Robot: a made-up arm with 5 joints.
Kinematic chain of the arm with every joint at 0, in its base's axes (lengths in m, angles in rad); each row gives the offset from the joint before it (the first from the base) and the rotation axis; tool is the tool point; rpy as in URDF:
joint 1: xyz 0 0 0.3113 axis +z
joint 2: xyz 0 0 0 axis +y
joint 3: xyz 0.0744 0 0.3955 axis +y
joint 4: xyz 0.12 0 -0.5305 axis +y
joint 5: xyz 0.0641 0 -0.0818 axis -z
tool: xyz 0 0 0 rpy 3.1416 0 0
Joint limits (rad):
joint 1: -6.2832..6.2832
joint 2: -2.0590..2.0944
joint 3: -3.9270..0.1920
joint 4: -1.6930..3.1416
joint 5: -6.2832..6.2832
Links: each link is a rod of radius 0.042 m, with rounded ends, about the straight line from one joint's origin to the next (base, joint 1, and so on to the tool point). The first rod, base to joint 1, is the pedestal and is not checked.
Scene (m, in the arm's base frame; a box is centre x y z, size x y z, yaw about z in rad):
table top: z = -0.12
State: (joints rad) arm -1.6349 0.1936 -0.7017 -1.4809 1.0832
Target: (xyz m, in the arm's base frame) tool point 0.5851 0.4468 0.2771
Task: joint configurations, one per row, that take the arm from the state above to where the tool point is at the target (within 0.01 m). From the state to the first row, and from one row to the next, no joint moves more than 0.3 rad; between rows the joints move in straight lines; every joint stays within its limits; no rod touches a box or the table.
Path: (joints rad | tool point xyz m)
1: -1.3490 0.2475 -0.7603 -1.4501 1.0832 | 0.1287 -0.5706 0.3636
2: -1.0631 0.3013 -0.8188 -1.4193 1.0832 | 0.2959 -0.5318 0.3544
3: -0.7772 0.3552 -0.8774 -1.3885 1.0832 | 0.4503 -0.4430 0.3440
4: -0.4914 0.4091 -0.9359 -1.3577 1.0832 | 0.5767 -0.3086 0.3325
5: -0.2055 0.4630 -0.9945 -1.3269 1.0832 | 0.6616 -0.1379 0.3201
6: 0.0804 0.5168 -1.0530 -1.2961 1.0832 | 0.6945 0.0560 0.3067
7: 0.3663 0.5707 -1.1116 -1.2652 1.0832 | 0.6693 0.2568 0.2924
8: 0.6522 0.6246 -1.1702 -1.2344 1.0832 | 0.5851 0.4468 0.2771

